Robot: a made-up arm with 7 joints.
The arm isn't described. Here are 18 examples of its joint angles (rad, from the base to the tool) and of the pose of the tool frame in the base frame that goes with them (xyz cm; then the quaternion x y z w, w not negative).
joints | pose
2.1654 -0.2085 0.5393 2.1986 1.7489 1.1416 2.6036 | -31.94 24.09 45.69 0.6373 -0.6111 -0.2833 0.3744
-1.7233 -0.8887 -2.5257 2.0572 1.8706 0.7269 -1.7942 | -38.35 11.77 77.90 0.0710 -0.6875 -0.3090 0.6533
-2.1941 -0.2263 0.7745 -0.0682 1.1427 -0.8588 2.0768 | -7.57 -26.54 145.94 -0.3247 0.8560 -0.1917 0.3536
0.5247 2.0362 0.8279 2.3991 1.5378 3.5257 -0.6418 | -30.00 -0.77 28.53 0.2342 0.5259 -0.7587 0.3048
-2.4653 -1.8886 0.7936 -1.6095 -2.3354 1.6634 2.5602 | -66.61 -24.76 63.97 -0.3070 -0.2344 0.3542 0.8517
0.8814 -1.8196 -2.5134 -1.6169 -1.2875 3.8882 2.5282 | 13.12 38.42 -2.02 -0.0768 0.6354 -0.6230 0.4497
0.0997 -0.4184 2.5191 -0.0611 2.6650 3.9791 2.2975 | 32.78 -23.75 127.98 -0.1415 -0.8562 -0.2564 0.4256
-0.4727 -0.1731 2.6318 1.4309 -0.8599 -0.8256 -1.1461 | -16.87 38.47 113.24 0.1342 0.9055 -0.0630 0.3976
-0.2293 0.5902 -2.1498 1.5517 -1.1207 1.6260 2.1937 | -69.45 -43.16 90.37 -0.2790 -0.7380 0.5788 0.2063
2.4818 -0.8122 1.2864 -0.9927 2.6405 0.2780 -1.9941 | -11.77 66.05 121.62 0.0849 0.6730 0.0222 0.7344
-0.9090 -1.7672 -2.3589 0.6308 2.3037 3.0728 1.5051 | 20.99 -90.54 30.37 -0.0072 -0.0951 -0.9928 0.0721
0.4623 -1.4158 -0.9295 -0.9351 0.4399 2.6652 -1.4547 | 61.25 44.33 69.00 -0.3591 0.0005 0.8979 0.2544
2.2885 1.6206 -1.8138 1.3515 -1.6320 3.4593 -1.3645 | 85.61 -32.58 28.22 -0.0458 -0.0095 0.9116 0.4084
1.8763 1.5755 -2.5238 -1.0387 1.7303 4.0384 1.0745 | 32.33 -80.20 65.97 -0.9736 0.1575 0.1095 0.1239
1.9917 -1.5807 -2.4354 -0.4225 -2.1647 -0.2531 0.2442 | -49.67 94.51 0.74 -0.3509 -0.5131 0.7813 0.0561
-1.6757 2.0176 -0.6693 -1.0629 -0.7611 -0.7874 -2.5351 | 21.26 55.08 -38.25 -0.1668 -0.5688 -0.0727 0.8021
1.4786 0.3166 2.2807 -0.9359 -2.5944 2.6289 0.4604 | 41.20 -26.46 111.58 0.1483 0.3366 -0.7032 0.6084
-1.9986 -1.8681 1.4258 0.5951 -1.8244 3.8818 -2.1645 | -35.66 -88.84 7.79 -0.2222 0.0008 -0.1416 0.9647
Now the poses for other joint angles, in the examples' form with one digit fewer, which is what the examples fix.
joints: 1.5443 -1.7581 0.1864 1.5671 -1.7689 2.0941 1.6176
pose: -19.8 62.8 -19.4 -0.635 -0.679 0.324 0.174
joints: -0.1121 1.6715 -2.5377 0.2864 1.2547 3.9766 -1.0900
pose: -94.0 -20.6 11.3 -0.647 -0.247 -0.669 0.271
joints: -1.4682 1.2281 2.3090 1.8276 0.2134 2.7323 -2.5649
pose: 19.9 62.6 31.2 -0.391 0.587 0.316 0.634
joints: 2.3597 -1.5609 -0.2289 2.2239 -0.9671 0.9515 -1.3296
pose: -19.0 36.9 -23.1 -0.579 0.576 -0.461 0.348
